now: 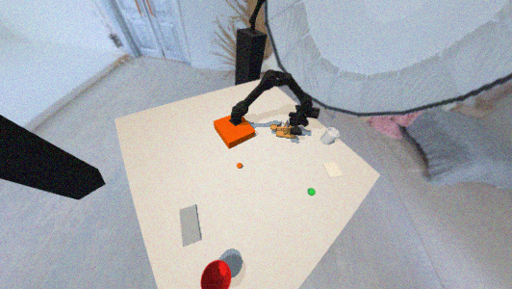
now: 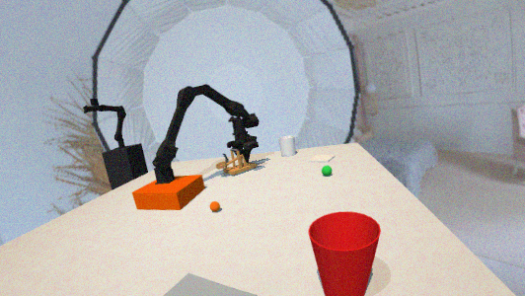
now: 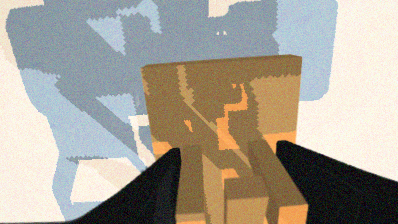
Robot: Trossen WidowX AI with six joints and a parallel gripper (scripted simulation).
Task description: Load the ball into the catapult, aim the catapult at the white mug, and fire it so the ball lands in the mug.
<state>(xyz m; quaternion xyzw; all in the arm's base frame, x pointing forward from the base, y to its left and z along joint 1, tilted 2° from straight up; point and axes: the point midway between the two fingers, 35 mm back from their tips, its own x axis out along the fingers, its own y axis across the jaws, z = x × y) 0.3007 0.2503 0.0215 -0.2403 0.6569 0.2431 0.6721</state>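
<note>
My gripper tip is 60 mm past the orange ball, 440 mm to the left of it and 20 mm above it. Also, from my gripper tip: white mug (230 mm ahead, 180 mm to the left, 10 mm below); then catapult (70 mm behind, 30 mm to the right, 20 mm above); then white flat pad (370 mm ahead, 20 mm to the right, 30 mm below).
</note>
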